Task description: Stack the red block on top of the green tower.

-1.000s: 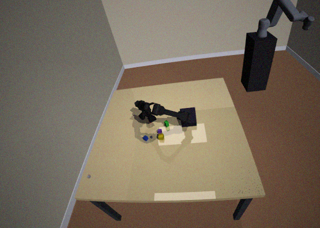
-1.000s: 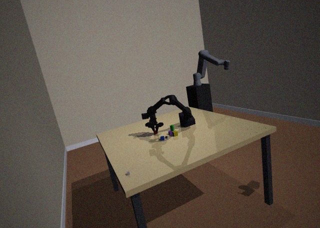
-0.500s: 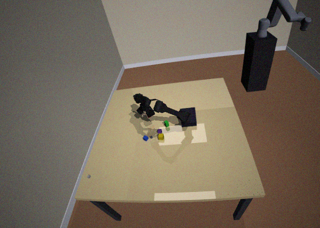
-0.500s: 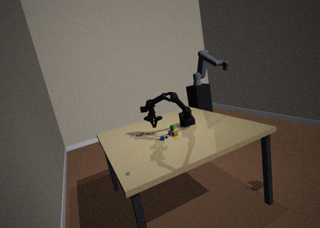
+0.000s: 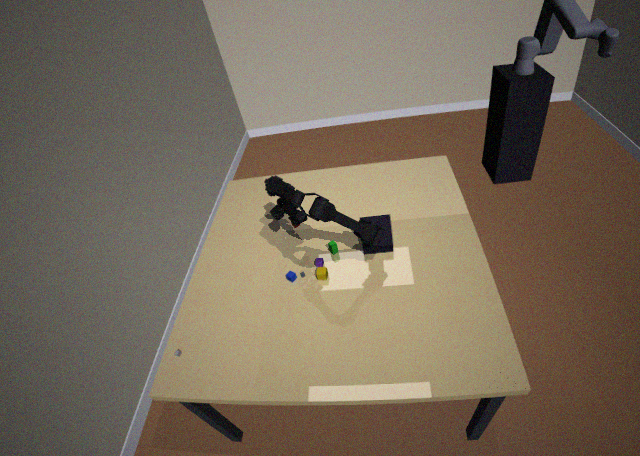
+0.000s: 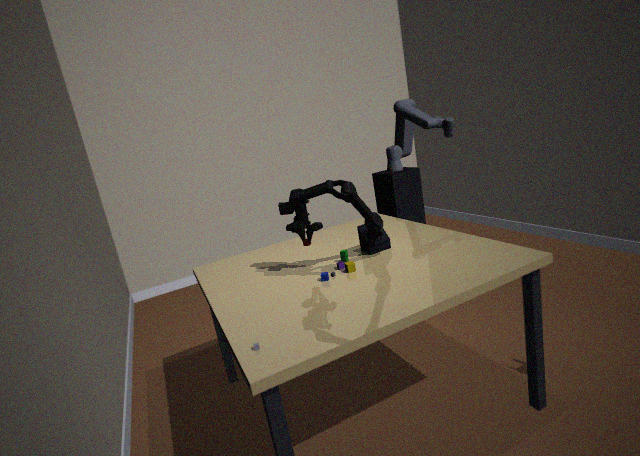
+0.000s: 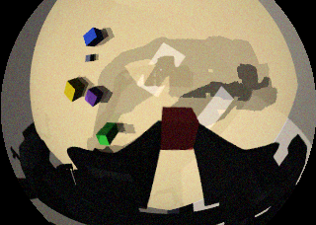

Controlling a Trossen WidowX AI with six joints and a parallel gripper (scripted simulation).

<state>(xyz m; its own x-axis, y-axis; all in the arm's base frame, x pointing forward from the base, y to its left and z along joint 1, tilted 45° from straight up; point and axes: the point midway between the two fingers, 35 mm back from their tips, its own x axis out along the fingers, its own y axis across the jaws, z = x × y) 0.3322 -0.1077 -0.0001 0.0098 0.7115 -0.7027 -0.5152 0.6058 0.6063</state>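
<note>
Now: gripper tip 90 mm past the purple block, 140 mm to the right of it and 110 mm above it. The rest, counted from my gripper tip: red block: 10 mm above; then yellow block: 110 mm behind, 210 mm to the left, 110 mm below; then blue block: 30 mm ahead, 210 mm to the left, 110 mm below.
</note>
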